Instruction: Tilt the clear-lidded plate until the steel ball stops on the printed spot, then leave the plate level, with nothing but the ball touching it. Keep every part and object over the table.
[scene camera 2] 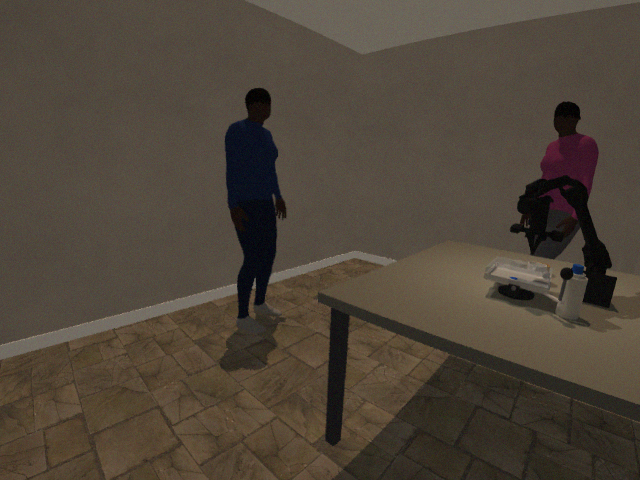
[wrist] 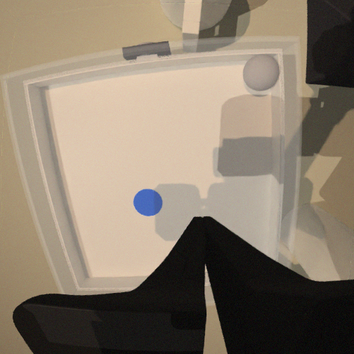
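Observation:
The clear-lidded plate [scene camera 2: 532,285] [wrist: 56,175] is a pale, walled square tray on a round black base [scene camera 2: 515,292]. Its exact tilt is hard to tell. The steel ball [wrist: 261,73] is a grey sphere in the plate's upper right corner in the wrist view, against the walls and well away from the spot. The blue printed spot [scene camera 2: 513,278] [wrist: 148,202] lies left of the fingertips in the wrist view, with no ball on it. My gripper [scene camera 2: 532,253] [wrist: 201,224] is shut and empty, with its tips pointing down above the plate, seemingly apart from it.
A white bottle with a blue cap [scene camera 2: 570,299] stands on the table [scene camera 2: 413,294] beside the plate, near the arm's black base [scene camera 2: 599,290]. A dark grey tab [wrist: 146,50] sits at the plate's upper rim. Two people, in blue [scene camera 2: 252,165] and pink [scene camera 2: 567,160], stand beyond the table.

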